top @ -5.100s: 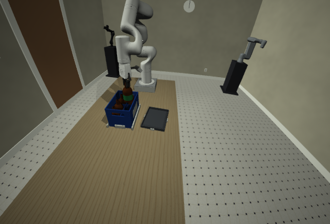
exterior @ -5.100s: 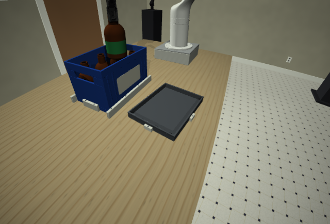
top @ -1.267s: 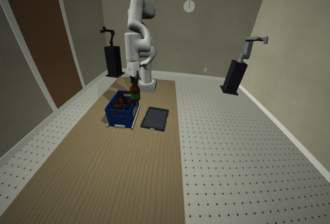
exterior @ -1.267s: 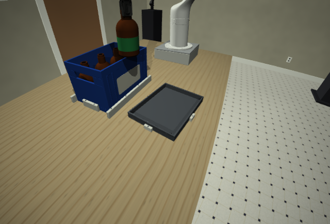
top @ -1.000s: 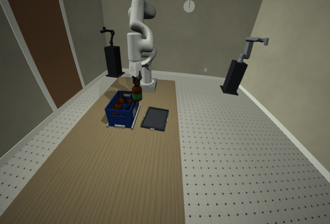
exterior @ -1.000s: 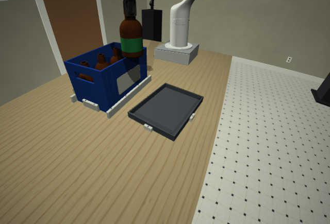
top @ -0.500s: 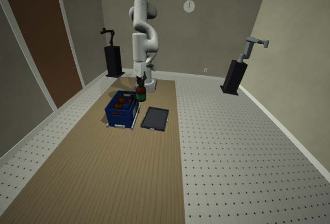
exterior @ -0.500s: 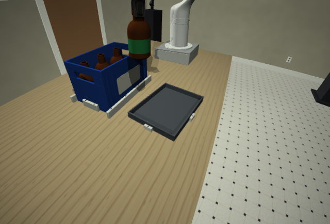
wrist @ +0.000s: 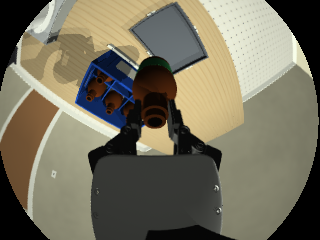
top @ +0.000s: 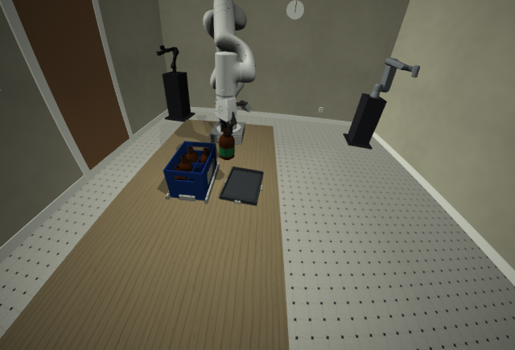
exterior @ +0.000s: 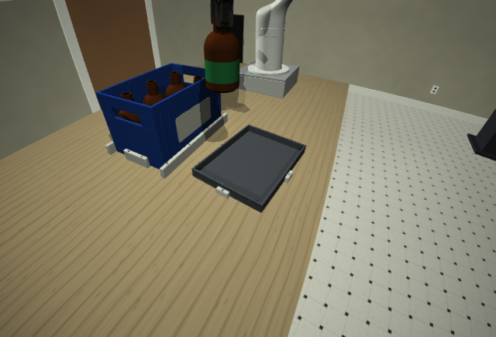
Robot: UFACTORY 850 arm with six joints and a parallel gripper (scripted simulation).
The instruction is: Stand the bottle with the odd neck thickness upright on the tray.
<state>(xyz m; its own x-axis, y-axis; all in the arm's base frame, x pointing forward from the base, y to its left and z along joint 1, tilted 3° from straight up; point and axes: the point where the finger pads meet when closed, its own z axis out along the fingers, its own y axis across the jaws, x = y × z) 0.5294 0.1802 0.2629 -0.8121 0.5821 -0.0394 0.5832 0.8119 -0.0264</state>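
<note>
Right now the bottle is 70 mm below my hand. Also, from my hand: dark grey tray (320 mm below, 90 mm to the left, 10 mm behind); then blue crate (250 mm below, 180 mm to the right, 30 mm ahead).
</note>
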